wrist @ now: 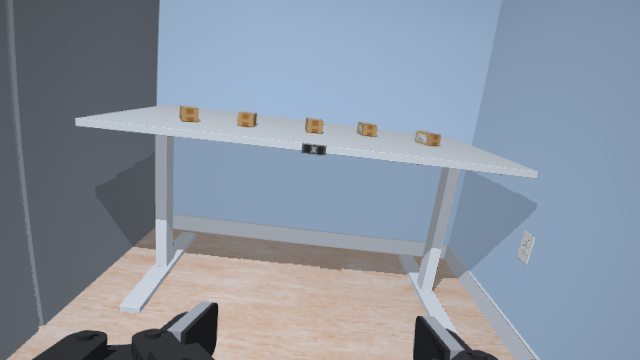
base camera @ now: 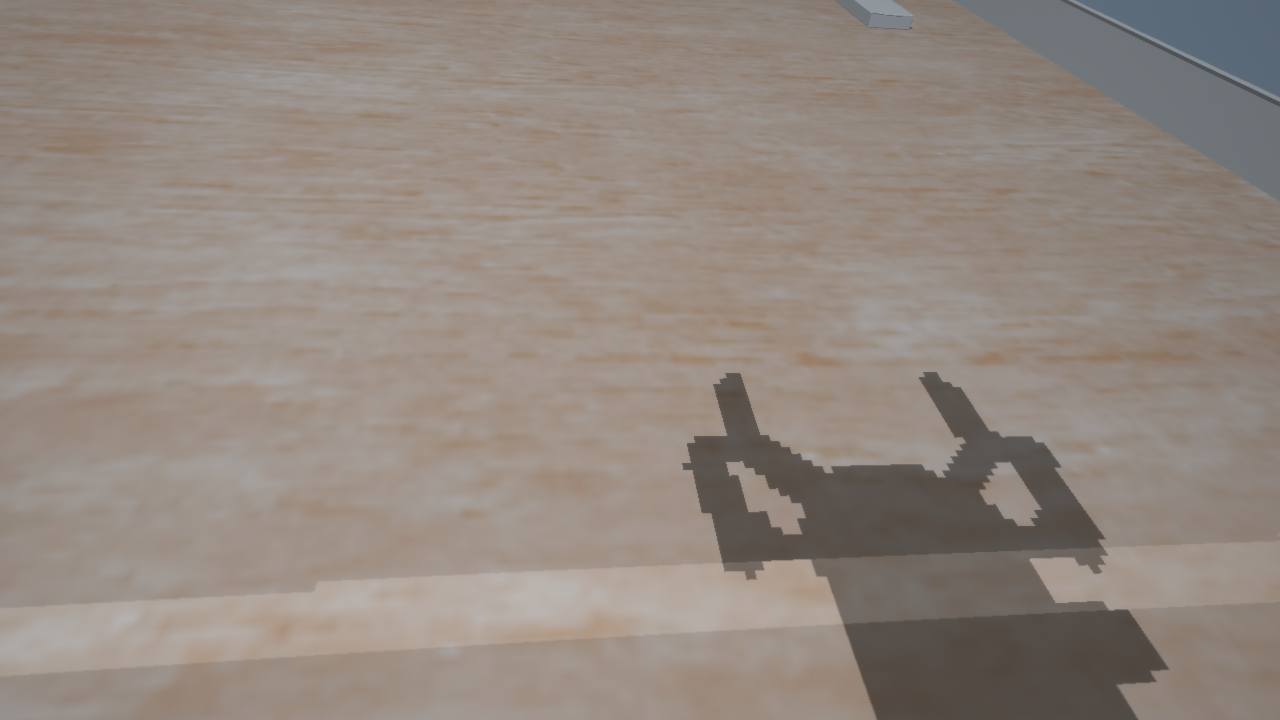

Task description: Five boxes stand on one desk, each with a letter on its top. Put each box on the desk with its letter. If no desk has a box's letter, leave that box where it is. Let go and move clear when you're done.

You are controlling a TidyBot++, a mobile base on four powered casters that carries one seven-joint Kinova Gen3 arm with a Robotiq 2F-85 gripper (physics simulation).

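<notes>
Five small orange-brown boxes stand in a row on a white desk (wrist: 280,136) in the wrist view: one box (wrist: 189,114) at the left, a second (wrist: 247,119), a third (wrist: 314,125) in the middle, a fourth (wrist: 367,129), and a fifth (wrist: 428,138) at the right. Their top letters are too small and slanted to read. A dark plate (wrist: 314,149) with a pale mark, possibly an X, is on the desk's front edge. My gripper (wrist: 315,332) is open and empty, well away from the desk and boxes.
The desk stands on two white legs (wrist: 164,200) (wrist: 440,225) with long feet on the wooden floor. Blue walls stand behind and at the right, a dark grey wall (wrist: 90,100) at the left. The base camera view shows a white foot's end (base camera: 887,19) and my arm's shadow.
</notes>
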